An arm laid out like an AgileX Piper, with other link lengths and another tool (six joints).
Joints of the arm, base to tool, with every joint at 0 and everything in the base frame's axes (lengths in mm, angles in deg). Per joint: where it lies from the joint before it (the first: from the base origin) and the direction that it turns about. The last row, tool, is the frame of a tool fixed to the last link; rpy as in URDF.
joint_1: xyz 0 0 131.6 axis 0 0 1
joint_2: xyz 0 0 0 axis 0 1 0
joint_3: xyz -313.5 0 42.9 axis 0 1 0
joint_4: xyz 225.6 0 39.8 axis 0.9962 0 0.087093
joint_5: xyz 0 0 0 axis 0 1 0
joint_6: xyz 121.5 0 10.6 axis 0.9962 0 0.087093
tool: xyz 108.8 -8 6.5 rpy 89.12 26.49 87.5
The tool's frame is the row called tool.
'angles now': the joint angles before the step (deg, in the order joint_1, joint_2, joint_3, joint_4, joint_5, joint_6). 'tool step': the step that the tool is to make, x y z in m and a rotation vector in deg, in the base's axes. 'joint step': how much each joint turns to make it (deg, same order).
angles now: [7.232 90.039 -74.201 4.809 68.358 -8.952]
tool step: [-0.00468 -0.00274 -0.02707 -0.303 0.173 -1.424]
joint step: [0.001 0.000 6.814 -0.345 -6.700 1.005]
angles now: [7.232 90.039 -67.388 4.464 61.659 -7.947]
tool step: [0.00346 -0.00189 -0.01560 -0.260 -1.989 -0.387]
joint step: [0.001 0.000 4.415 -0.385 -6.378 0.073]
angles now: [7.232 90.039 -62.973 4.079 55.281 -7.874]
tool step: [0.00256 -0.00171 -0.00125 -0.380 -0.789 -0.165]
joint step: [0.000 0.000 0.487 -0.557 -1.241 0.309]
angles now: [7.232 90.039 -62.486 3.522 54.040 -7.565]
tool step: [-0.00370 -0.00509 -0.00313 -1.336 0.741 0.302]
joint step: [0.001 0.000 0.611 -1.408 0.282 0.266]
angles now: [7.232 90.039 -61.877 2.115 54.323 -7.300]
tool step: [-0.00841 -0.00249 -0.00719 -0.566 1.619 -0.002]
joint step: [0.001 0.000 1.558 -0.434 0.114 0.187]
